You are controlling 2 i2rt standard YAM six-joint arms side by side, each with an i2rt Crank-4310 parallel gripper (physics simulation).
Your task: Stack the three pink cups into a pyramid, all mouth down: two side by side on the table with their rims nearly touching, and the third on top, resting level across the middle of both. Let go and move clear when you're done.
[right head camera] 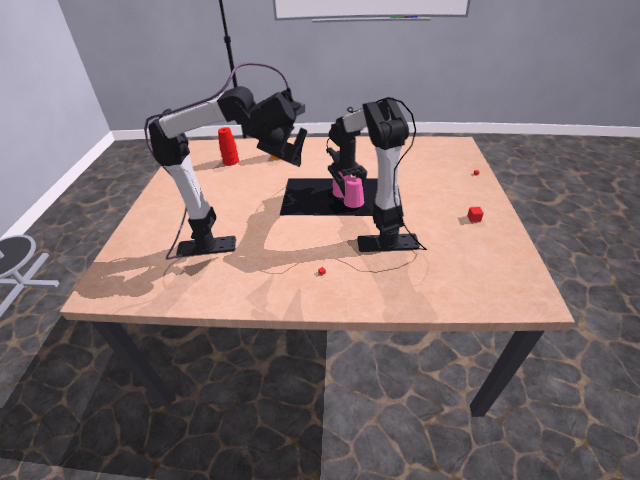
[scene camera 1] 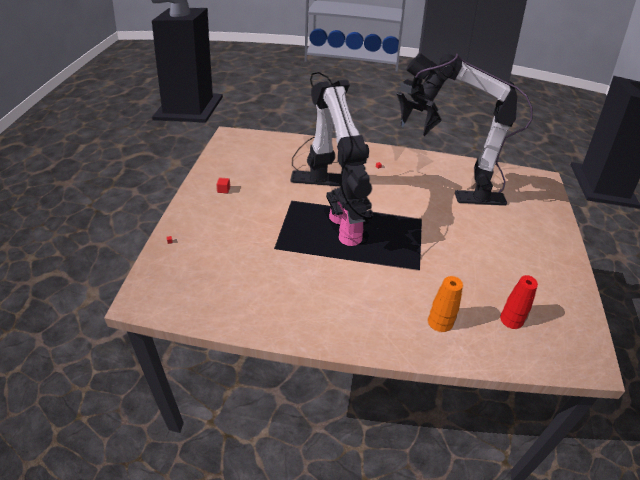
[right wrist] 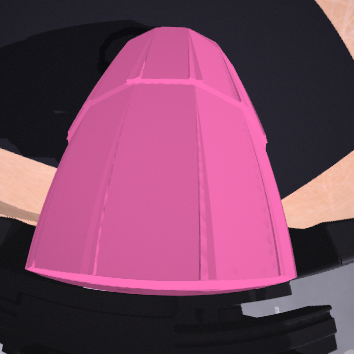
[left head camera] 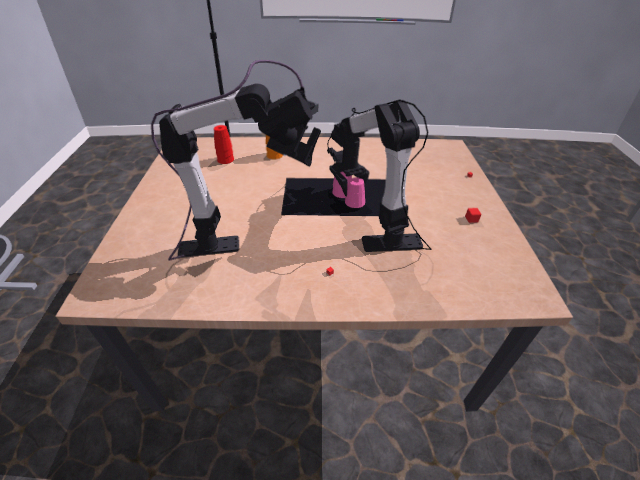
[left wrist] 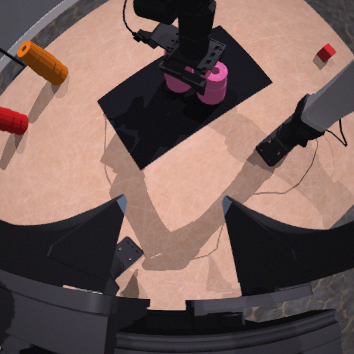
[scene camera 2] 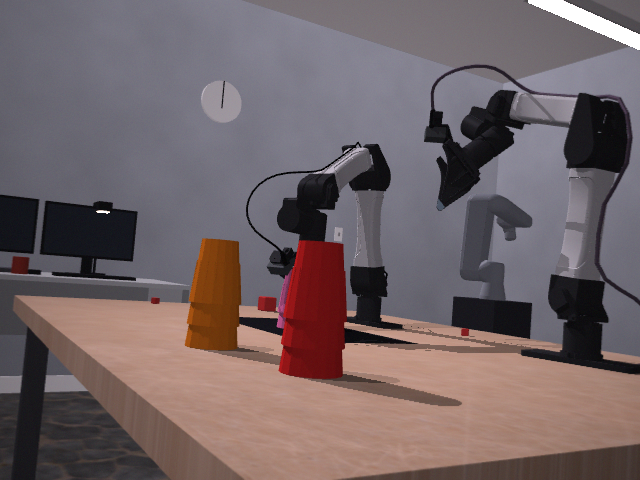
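Seen in the pictures: left gripper, fingertip midpoint: (right head camera: pixel 288 160) (scene camera 1: pixel 412 130) (left head camera: pixel 298 159) (left wrist: pixel 174 197) (scene camera 2: pixel 440 205); right gripper, fingertip midpoint: (right head camera: pixel 352 193) (left head camera: pixel 353 193) (left wrist: pixel 206 83); left arm's base, origin of the base link: (right head camera: pixel 206 247) (scene camera 1: pixel 480 198) (left head camera: pixel 209 247) (left wrist: pixel 113 263) (scene camera 2: pixel 580 363); right arm's base, origin of the base link: (right head camera: pixel 388 243) (scene camera 1: pixel 318 179) (left head camera: pixel 392 243) (left wrist: pixel 286 135) (scene camera 2: pixel 367 324).
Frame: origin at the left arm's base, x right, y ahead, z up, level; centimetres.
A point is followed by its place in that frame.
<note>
A pink cup (left head camera: pixel 354 195) @(x 52.4, y 12.2, z 6.6 cm) (right head camera: pixel 353 194) @(x 52.9, y 12.2, z 6.9 cm) (left wrist: pixel 214 90) @(x 51.6, y 12.9, z 7.2 cm) stands upright, mouth down, low over the mat. My right gripper (left head camera: pixel 353 180) is shut on it from above; whether its rim touches the mat is hidden. Another pink cup (scene camera 1: pixel 350 233) @(x 51.3, y 27.7, z 5.0 cm) (left wrist: pixel 178 84) @(x 48.1, y 21.4, z 3.9 cm) (right wrist: pixel 155 180) stands mouth down close behind it in the left head view. A step runs around its side; I cannot tell whether a further cup is nested with it. The third pink cup does not show separately. My left gripper (scene camera 1: pixel 414 129) @(x 31.2, y 2.8, z 28.5 cm) (left wrist: pixel 174 197) @(x 31.2, y 2.8, z 28.5 cm) is open and empty, high above the table.
The black mat (left head camera: pixel 305 198) @(x 35.7, y 22.3, z 0.0 cm) (scene camera 1: pixel 310 242) @(x 63.5, y 26.8, z 0.0 cm) lies under the pink cups. An orange stack (scene camera 1: pixel 445 304) @(x 28.1, y 61.5, z 10.7 cm) (scene camera 2: pixel 214 294) @(x 23.5, y 60.6, z 7.8 cm) and a red stack (scene camera 1: pixel 519 302) @(x 6.0, y 60.8, z 10.4 cm) (scene camera 2: pixel 314 310) @(x 1.3, y 60.6, z 7.7 cm) stand upright off the mat. A red cube (left head camera: pixel 473 215) @(x 93.7, y -2.0, z 3.5 cm) and small red cubes (left head camera: pixel 330 271) @(x 37.6, y -18.4, z 1.5 cm) (left head camera: pixel 469 174) @(x 108.4, y 27.7, z 1.2 cm) lie on the table.
</note>
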